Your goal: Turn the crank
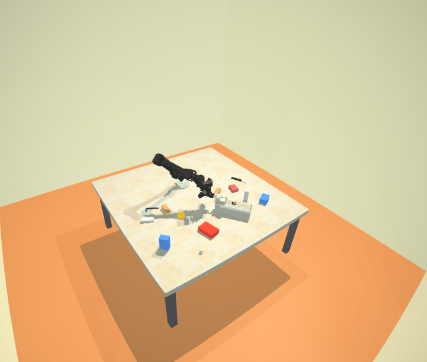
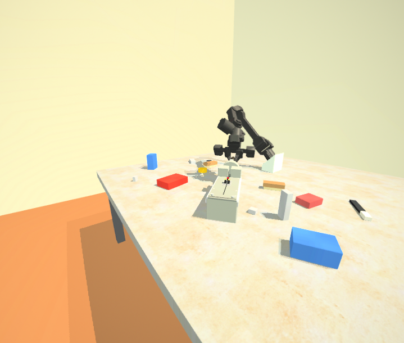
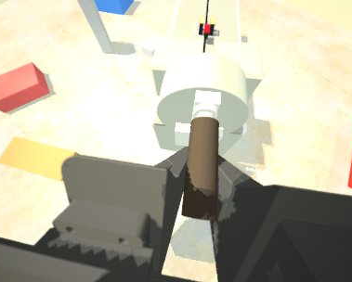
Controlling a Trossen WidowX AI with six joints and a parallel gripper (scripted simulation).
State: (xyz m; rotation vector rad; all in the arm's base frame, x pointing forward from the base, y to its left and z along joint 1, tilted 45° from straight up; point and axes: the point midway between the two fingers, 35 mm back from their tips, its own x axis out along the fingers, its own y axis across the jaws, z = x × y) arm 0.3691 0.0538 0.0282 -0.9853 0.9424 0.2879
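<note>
The crank lies 20 mm above my gripper tip. Also, from my gripper tip: brown crank handle: 10 mm behind, 10 mm to the right, 30 mm above; then red pointer: 120 mm ahead, 90 mm to the left, 10 mm below; then yellow disc: 30 mm behind, 250 mm to the right, 80 mm below.
</note>
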